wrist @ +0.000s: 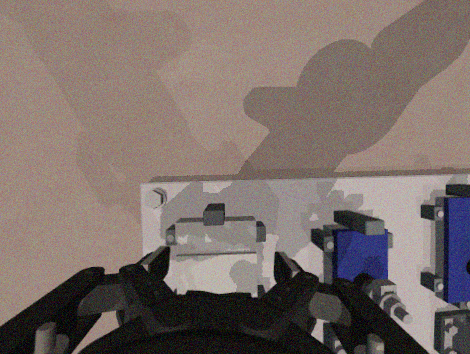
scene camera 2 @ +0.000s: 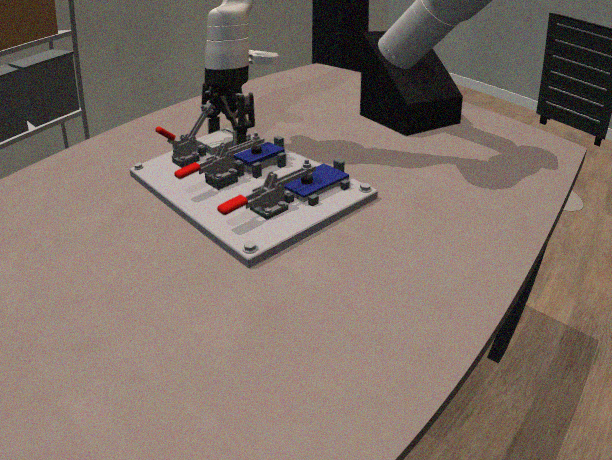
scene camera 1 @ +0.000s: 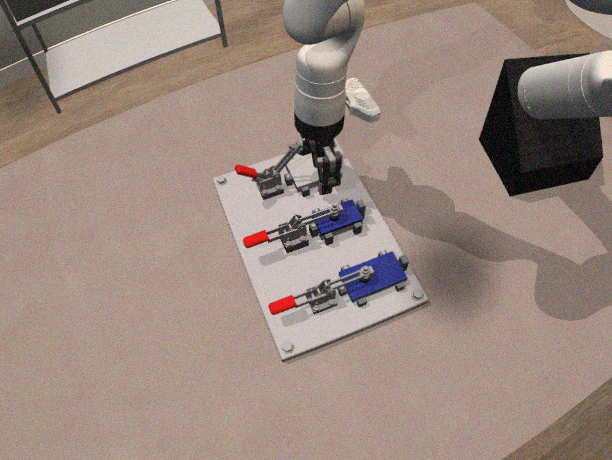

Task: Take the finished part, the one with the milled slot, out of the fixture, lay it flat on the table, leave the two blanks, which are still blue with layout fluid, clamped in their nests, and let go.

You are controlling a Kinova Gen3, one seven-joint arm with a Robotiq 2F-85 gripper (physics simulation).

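Seen in the pictures: gripper, fingertip midpoint: point(wrist: 222, 260) point(scene camera 2: 225, 142) point(scene camera 1: 316, 172); arm's base, link origin: point(scene camera 2: 396, 52) point(scene camera 1: 539, 92).
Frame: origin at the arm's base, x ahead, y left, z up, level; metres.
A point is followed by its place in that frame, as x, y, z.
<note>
The finished part point(scene camera 1: 301, 174) {0.416, -0.056, -0.122} point(scene camera 2: 215, 140) {0.411, -0.058, -0.122} point(wrist: 210, 272) {0.390, -0.070, -0.122}, a pale grey plate with a slot line across it, lies flat in the end nest of the white fixture point(scene camera 1: 330, 327) {0.462, 0.204, -0.143} point(scene camera 2: 295, 225) {0.458, 0.210, -0.143} point(wrist: 410, 192) {0.329, 0.109, -0.143}. That nest's clamp point(scene camera 1: 287, 161) {0.437, -0.057, -0.081} point(scene camera 2: 200, 121) {0.438, -0.058, -0.078} has its arm raised. My gripper point(scene camera 1: 330, 185) point(scene camera 2: 227, 134) {0.388, -0.061, -0.135} point(wrist: 222, 260) {0.388, -0.061, -0.135} is open and points down over this nest, with one finger on each side of the part. The middle blank point(scene camera 1: 345, 222) {0.384, 0.060, -0.117} point(scene camera 2: 267, 151) {0.382, 0.054, -0.117} point(wrist: 355, 250) {0.372, 0.038, -0.117} and the far blank point(scene camera 1: 385, 280) {0.363, 0.169, -0.127} point(scene camera 2: 327, 179) {0.365, 0.168, -0.127} point(wrist: 456, 250) {0.377, 0.137, -0.127} are blue, with clamp arms down on them. The part's lower end is hidden in the wrist view.
Red handles of the closed clamps point(scene camera 1: 256, 238) {0.522, 0.053, -0.097} point(scene camera 1: 283, 304) {0.516, 0.163, -0.107} point(scene camera 2: 187, 170) {0.526, 0.058, -0.098} point(scene camera 2: 233, 204) {0.520, 0.167, -0.108} stick out on one side. Dark nest posts stand around each nest. A black block point(scene camera 1: 560, 150) {-0.021, 0.079, -0.072} point(scene camera 2: 435, 111) {-0.020, 0.098, -0.115} stands under the robot's base link. A white perforated object point(scene camera 1: 363, 101) point(scene camera 2: 263, 55) shows behind the arm.
</note>
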